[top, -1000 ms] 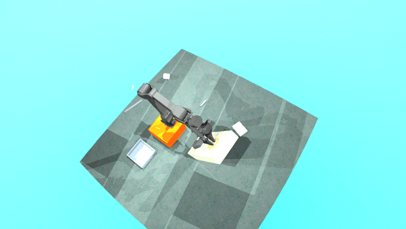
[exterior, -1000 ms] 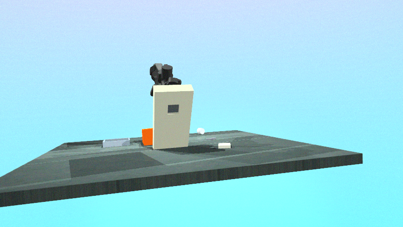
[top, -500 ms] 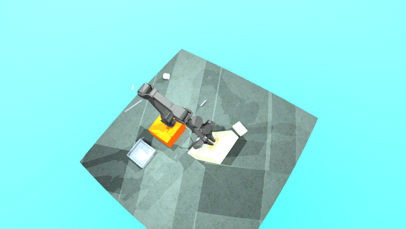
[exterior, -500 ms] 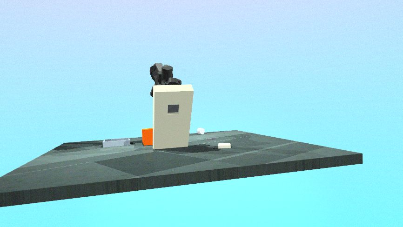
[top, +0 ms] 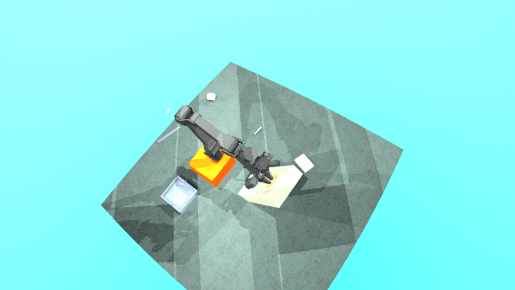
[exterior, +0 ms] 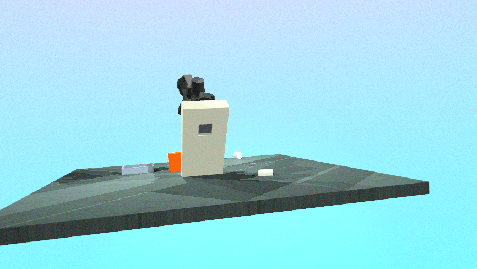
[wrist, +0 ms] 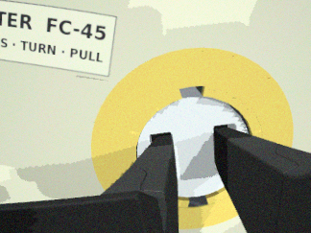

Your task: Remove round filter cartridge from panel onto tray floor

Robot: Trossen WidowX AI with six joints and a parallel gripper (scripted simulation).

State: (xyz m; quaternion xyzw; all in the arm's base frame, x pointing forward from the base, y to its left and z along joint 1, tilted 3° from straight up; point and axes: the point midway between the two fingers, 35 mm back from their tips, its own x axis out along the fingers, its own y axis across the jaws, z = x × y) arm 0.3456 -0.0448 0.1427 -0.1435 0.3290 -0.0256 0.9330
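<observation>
Right now the filter cartridge is 1 cm ahead of my gripper tip and 1 cm below it. Also, from my gripper tip: white block (6 cm ahead, 24 cm to the left, 22 cm below); then tray (47 cm behind, 22 cm to the right, 22 cm below); then service panel (4 cm behind, 1 cm to the left, 8 cm below).
</observation>
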